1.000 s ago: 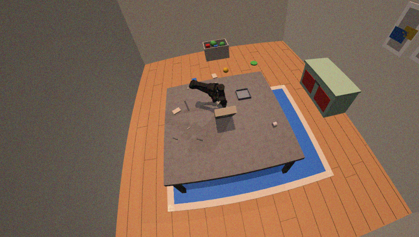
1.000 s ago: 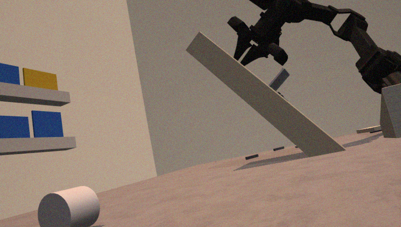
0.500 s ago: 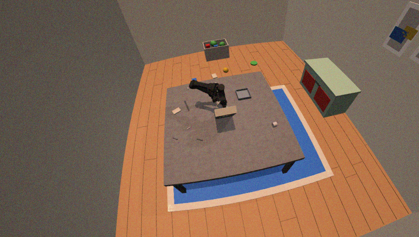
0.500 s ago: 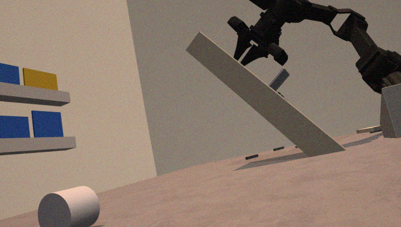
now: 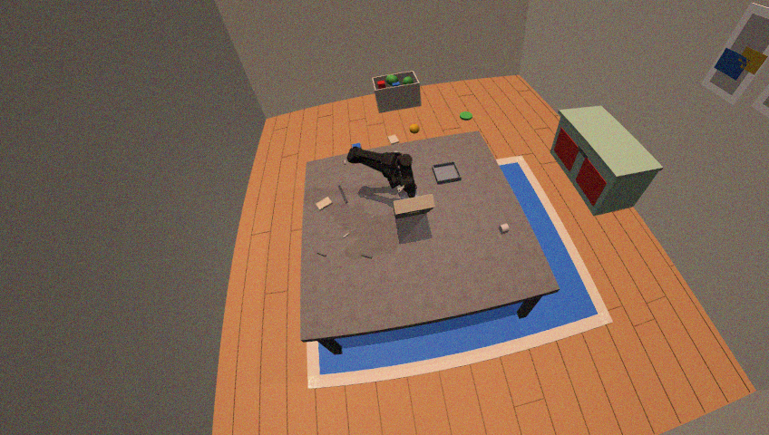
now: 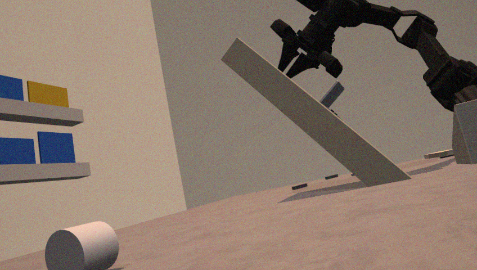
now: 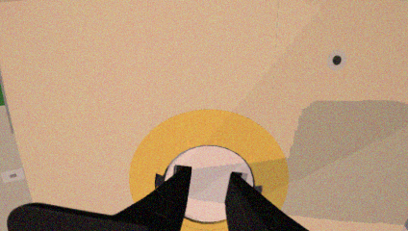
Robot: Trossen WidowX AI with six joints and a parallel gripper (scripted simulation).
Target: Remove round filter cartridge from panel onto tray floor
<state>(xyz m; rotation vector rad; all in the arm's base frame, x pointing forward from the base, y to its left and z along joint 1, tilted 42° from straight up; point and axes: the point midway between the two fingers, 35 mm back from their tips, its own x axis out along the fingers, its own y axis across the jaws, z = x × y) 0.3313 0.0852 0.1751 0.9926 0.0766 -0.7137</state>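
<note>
Now: the service panel 80 mm below my gripper tip, 40 mm behind it and 10 mm to the left of it. Also, from my gripper tip: filter cartridge 10 mm below, 10 mm ahead; then tray 350 mm to the left, 350 mm behind, 260 mm below.
</note>
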